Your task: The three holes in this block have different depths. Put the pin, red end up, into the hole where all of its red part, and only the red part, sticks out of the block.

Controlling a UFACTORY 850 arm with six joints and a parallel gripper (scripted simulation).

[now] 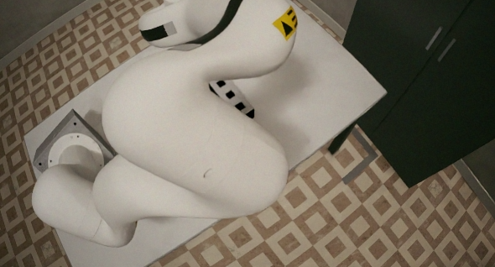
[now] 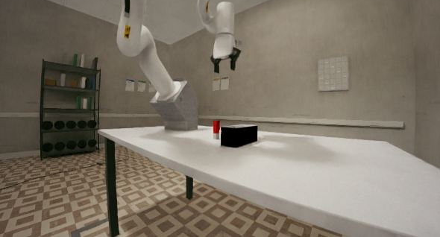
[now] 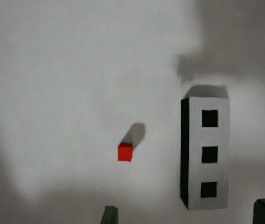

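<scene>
Now: hand 50 mm past the pin, 20 mm to the right of it and 260 mm above it. Also, from my hand: black block (90 mm ahead, 10 mm to the right, 290 mm below).
</scene>
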